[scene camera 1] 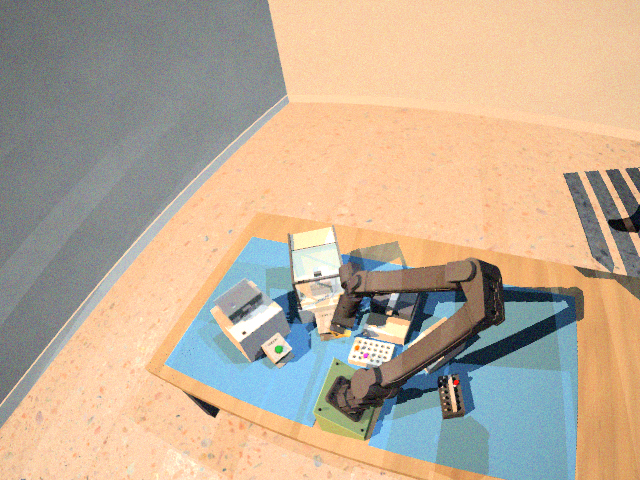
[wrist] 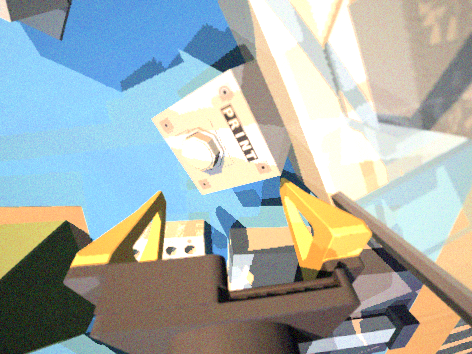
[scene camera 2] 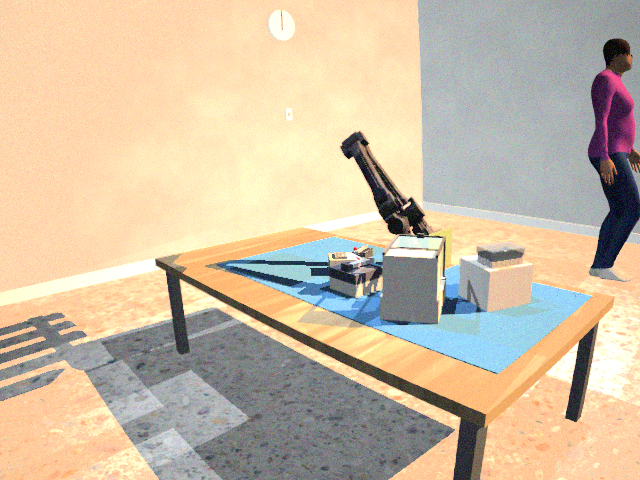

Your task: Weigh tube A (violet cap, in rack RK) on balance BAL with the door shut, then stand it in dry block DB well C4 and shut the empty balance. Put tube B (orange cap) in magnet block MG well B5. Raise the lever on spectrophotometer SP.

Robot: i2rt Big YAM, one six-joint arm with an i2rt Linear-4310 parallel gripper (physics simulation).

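My gripper (scene camera 1: 340, 333) (wrist: 222, 190) is open and empty, with its yellow fingers beside the balance's front; it is hidden in scene camera 2. The balance BAL (scene camera 1: 312, 255) (scene camera 2: 412, 289) (wrist: 295, 100) is a tall glass-topped box. I cannot tell its door's position. Its PRINT panel (scene camera 1: 325, 321) (wrist: 225, 172) lies ahead of the fingertips in the wrist view. The white rack (scene camera 1: 391, 351) (wrist: 185, 227) holds an orange cap (scene camera 1: 357, 347), tube B, and a violet cap (scene camera 1: 366, 355), tube A, in scene camera 1. Blocks DB and MG and the spectrophotometer's lever cannot be told apart surely.
A grey instrument (scene camera 1: 263, 333) (scene camera 2: 496, 284) with a green button (scene camera 1: 279, 349) stands left of the balance in scene camera 1. A dark-topped device (scene camera 1: 395, 304) (scene camera 2: 356, 279) stands right of it. A dark rack (scene camera 1: 452, 403) with a red cap stands farther right. A person (scene camera 2: 612, 113) stands beyond the table.
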